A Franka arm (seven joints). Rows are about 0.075 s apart.
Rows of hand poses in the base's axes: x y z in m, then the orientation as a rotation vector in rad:
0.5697, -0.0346, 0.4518, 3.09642, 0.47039, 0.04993
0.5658, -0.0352, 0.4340, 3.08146, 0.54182, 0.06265
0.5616, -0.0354, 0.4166, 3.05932, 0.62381, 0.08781
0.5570, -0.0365, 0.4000, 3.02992, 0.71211, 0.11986
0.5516, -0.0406, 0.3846, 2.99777, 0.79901, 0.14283
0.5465, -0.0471, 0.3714, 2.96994, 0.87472, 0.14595
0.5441, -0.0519, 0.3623, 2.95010, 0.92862, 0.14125
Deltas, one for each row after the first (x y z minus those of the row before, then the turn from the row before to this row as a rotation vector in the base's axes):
-0.0039, -0.0006, -0.0178, -0.00249, -0.00842, 0.04656
-0.0042, -0.0002, -0.0174, -0.00409, -0.01684, 0.05414
-0.0046, -0.0011, -0.0166, -0.00615, -0.02191, 0.05925
-0.0054, -0.0041, -0.0154, -0.00780, -0.01649, 0.05902
-0.0051, -0.0065, -0.0132, -0.00796, -0.00347, 0.05152
-0.0024, -0.0048, -0.0091, -0.00606, 0.00207, 0.03674

